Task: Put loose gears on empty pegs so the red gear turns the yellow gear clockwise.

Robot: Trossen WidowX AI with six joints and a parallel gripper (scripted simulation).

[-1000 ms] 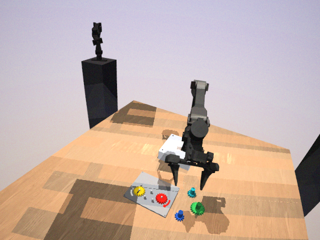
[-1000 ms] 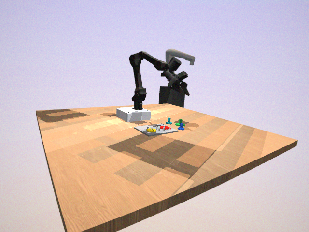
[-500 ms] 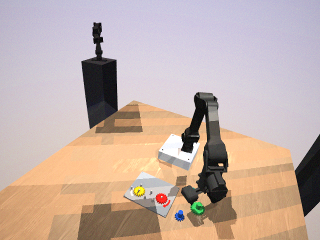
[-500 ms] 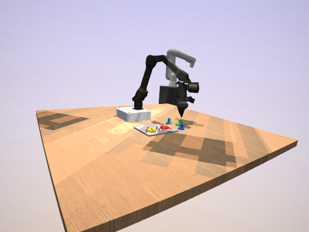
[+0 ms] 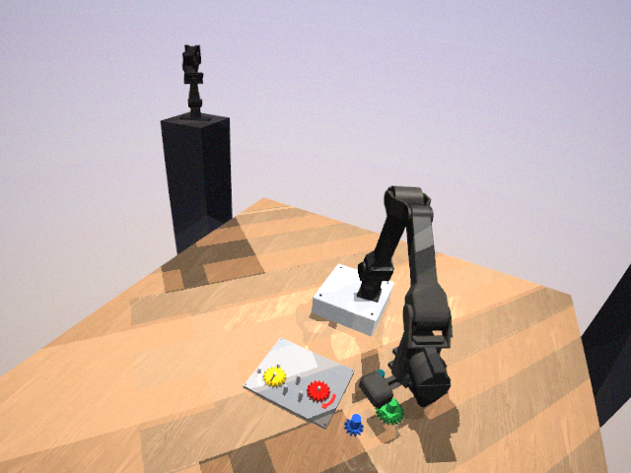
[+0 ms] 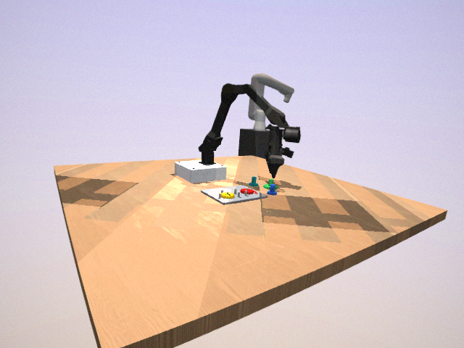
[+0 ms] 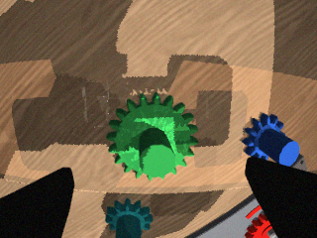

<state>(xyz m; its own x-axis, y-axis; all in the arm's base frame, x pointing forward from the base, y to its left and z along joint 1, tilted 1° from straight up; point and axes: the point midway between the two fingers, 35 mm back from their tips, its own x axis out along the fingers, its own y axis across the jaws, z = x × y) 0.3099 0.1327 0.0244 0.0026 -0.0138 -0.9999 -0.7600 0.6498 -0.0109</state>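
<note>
The green gear is 40 mm below my gripper tip. Also, from my gripper tip: teal gear (70 mm behind, 40 mm to the right, 40 mm below); then red arrow (30 mm ahead, 130 mm to the right, 50 mm below); then blue gear (70 mm ahead, 70 mm to the right, 40 mm below).
</note>
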